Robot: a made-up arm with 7 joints. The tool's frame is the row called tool. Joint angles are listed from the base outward. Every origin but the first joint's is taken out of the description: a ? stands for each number. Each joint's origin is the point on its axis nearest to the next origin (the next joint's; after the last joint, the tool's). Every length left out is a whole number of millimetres.
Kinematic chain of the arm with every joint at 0, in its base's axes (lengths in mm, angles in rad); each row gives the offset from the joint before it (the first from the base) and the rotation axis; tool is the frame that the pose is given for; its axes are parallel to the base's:
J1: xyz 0 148 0 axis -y
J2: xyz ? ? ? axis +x
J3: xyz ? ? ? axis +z
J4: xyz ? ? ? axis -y
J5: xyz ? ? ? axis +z
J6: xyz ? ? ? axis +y
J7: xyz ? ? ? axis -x
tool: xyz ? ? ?
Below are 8 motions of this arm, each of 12 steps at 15 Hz.
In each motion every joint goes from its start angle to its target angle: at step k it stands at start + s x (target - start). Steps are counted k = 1, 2, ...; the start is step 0. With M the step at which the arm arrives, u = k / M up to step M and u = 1 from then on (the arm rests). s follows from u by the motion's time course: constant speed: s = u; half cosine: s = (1 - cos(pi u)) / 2; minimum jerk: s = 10 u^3 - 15 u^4 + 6 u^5.
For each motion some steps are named. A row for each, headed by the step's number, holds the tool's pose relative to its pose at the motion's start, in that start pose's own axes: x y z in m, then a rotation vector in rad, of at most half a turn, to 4 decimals.
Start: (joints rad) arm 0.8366 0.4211 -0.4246 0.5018 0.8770 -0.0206 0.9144
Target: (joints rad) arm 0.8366 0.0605 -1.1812 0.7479 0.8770 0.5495 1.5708
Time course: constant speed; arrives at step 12
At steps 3, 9, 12:
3: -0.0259 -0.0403 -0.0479 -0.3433 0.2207 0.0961
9: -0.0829 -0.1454 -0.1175 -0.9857 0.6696 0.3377
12: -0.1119 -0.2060 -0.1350 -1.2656 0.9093 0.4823

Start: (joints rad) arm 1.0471 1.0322 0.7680 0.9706 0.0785 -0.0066 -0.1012
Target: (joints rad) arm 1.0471 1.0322 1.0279 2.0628 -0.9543 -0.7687 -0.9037
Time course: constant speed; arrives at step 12
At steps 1, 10, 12:
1: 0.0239 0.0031 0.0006 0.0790 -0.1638 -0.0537
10: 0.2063 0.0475 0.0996 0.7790 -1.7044 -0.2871
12: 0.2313 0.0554 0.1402 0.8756 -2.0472 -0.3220

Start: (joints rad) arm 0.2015 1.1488 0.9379 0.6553 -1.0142 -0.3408 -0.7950
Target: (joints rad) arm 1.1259 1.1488 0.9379 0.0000 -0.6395 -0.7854 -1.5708
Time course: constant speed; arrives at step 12
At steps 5, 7, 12:
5: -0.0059 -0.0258 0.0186 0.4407 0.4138 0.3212
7: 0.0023 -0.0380 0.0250 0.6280 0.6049 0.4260
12: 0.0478 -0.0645 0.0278 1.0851 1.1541 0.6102

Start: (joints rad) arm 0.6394 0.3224 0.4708 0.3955 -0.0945 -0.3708 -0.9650
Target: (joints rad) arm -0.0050 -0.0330 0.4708 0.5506 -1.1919 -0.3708 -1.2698
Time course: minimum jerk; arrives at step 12
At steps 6, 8, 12:
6: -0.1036 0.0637 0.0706 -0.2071 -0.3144 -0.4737
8: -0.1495 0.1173 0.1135 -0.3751 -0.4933 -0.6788
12: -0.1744 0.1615 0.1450 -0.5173 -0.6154 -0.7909

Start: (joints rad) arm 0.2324 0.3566 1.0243 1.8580 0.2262 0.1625 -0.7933
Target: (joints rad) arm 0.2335 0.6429 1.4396 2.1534 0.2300 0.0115 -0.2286
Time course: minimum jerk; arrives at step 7
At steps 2, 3, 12:
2: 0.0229 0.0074 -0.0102 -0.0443 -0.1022 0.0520
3: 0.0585 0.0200 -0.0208 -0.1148 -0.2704 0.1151
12: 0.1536 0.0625 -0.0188 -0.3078 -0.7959 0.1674

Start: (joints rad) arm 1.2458 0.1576 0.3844 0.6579 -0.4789 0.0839 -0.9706
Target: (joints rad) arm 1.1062 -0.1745 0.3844 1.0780 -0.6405 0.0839 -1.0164
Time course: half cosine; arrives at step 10
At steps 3, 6, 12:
3: 0.0104 -0.0037 0.0195 -0.0114 -0.0314 0.0397
6: 0.0326 -0.0040 0.0595 -0.0194 -0.0797 0.1319
12: 0.0492 0.0025 0.0865 -0.0087 -0.0981 0.2046

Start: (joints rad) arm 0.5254 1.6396 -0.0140 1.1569 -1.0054 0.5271 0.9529
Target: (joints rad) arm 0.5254 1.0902 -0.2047 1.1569 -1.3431 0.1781 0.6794
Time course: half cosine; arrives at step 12
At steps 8, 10, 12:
8: 0.1187 -0.1013 0.0103 0.0872 -0.3778 -0.3891
10: 0.1464 -0.1242 0.0245 0.1236 -0.4947 -0.4668
12: 0.1562 -0.1322 0.0308 0.1385 -0.5395 -0.4932

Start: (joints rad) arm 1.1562 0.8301 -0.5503 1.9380 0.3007 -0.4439 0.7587
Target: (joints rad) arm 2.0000 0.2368 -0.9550 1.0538 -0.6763 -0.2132 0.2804
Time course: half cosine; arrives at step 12
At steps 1, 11, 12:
1: -0.0021 0.0019 -0.0007 0.0063 0.0134 -0.0085
11: -0.0433 0.1343 -0.1005 0.1571 0.6684 -0.7778
12: -0.0424 0.1369 -0.1027 0.1573 0.6781 -0.7990

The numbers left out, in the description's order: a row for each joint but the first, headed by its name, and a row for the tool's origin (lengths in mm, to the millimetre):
J2: 0 0 0
J3: 0 0 -196
J4: 0 0 0
J5: 0 0 -260
J6: 0 0 0
J7: 0 0 0
tool: 0 0 0

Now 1 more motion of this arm.
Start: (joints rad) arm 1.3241 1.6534 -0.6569 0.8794 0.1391 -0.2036 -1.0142
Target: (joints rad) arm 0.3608 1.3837 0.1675 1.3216 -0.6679 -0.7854 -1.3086
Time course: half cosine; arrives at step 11
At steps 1, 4, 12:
1: 0.0036 -0.0024 0.0012 -0.0031 -0.0247 0.0136
4: 0.0472 -0.0294 0.0245 -0.0447 -0.3282 0.2138
12: 0.1105 -0.0468 0.1052 -0.1620 -0.8987 0.7637

